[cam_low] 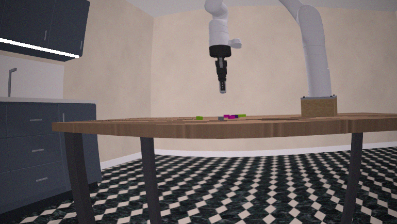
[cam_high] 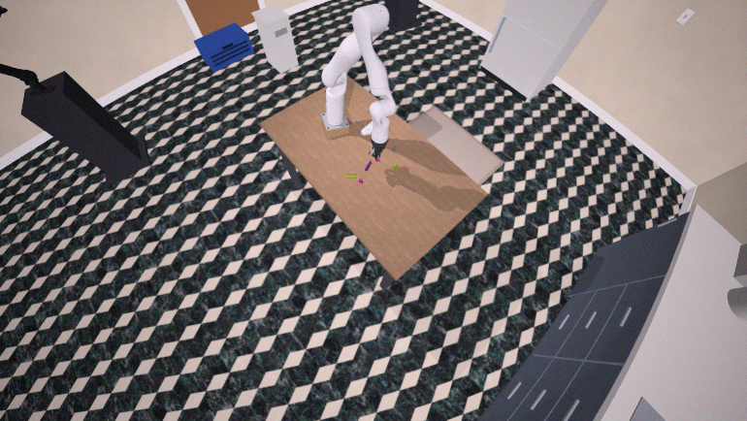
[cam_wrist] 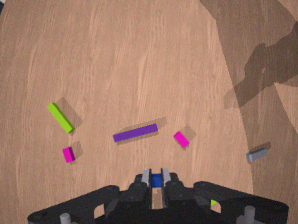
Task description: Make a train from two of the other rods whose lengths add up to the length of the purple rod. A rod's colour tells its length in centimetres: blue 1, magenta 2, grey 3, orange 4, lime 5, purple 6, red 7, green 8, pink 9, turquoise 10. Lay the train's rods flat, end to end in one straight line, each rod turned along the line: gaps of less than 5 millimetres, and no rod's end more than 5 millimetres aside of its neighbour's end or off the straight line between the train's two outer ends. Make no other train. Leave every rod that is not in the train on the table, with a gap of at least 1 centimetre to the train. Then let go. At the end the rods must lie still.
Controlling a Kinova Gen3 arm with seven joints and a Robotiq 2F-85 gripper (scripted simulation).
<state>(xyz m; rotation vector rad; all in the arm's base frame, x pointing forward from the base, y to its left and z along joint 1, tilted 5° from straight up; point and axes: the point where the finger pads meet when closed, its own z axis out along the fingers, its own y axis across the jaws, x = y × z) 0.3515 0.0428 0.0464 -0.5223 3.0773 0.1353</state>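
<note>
My gripper is now 100 mm above the purple rod, 40 mm to the left of it and 30 mm past it. Round my hand: blue rod (20 mm below); grey rod (140 mm to the left, 100 mm below, 40 mm behind).
</note>
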